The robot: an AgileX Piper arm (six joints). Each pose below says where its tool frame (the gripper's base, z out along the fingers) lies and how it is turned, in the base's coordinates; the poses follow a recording.
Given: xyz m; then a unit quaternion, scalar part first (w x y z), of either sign.
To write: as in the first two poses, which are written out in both.
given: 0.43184, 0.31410, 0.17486, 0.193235, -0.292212, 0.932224, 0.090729
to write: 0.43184, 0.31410, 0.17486, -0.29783, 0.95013, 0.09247, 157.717
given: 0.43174, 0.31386, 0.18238, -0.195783, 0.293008, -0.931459, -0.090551
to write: 0.43174, 0.31386, 0.18238, -0.29879, 0.94984, 0.09234, 157.419
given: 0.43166, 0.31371, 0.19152, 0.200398, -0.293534, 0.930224, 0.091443
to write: 0.43166, 0.31371, 0.19152, -0.29961, 0.94948, 0.09334, 156.880
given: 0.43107, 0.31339, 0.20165, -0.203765, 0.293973, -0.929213, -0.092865
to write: 0.43107, 0.31339, 0.20165, -0.30027, 0.94913, 0.09486, 156.486
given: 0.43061, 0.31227, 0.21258, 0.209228, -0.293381, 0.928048, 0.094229
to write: 0.43061, 0.31227, 0.21258, -0.30002, 0.94905, 0.09636, 155.846
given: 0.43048, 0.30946, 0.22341, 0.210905, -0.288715, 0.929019, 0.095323
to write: 0.43048, 0.30946, 0.22341, -0.29536, 0.95040, 0.09752, 155.649
